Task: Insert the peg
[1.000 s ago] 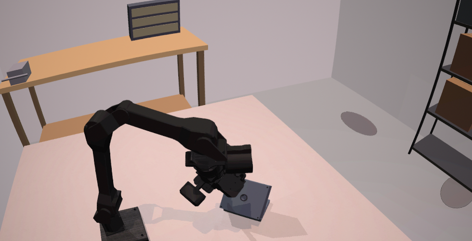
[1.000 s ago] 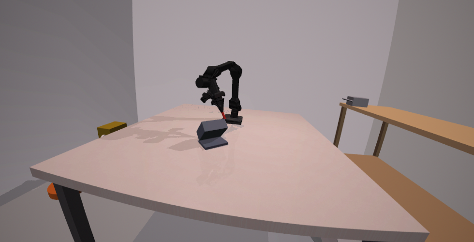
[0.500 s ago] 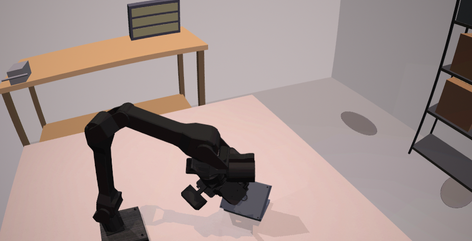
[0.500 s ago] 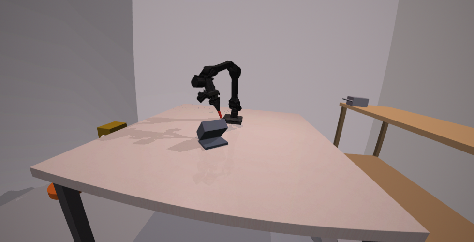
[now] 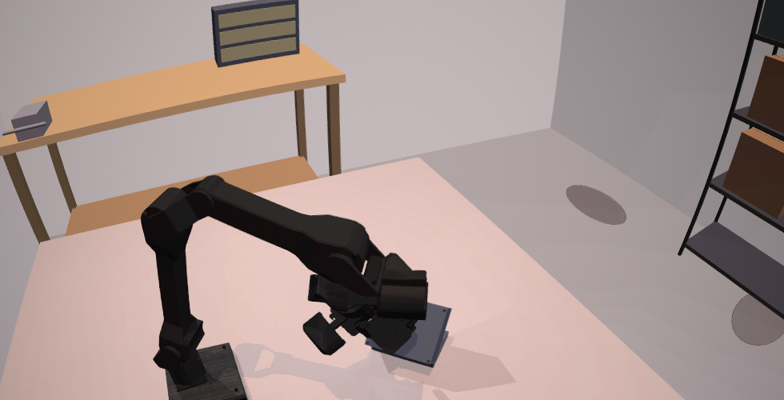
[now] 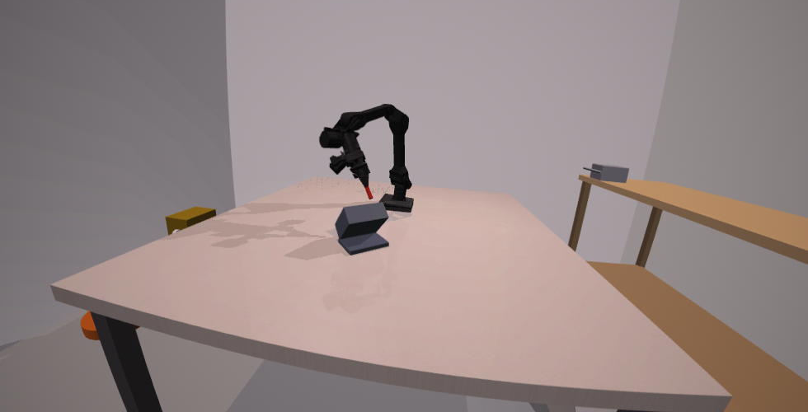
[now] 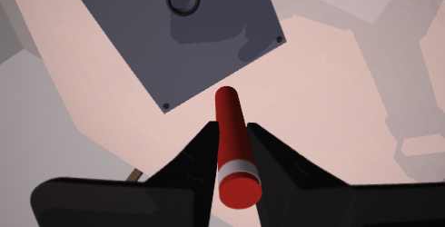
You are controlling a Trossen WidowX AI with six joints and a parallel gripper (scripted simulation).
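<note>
Now: the grey sloped panel 8 cm ahead of my gripper tip and 9 cm below it. From my gripper tip the other things lie so: red round peg (1 cm behind, 1 cm to the right, 1 cm above).
</note>
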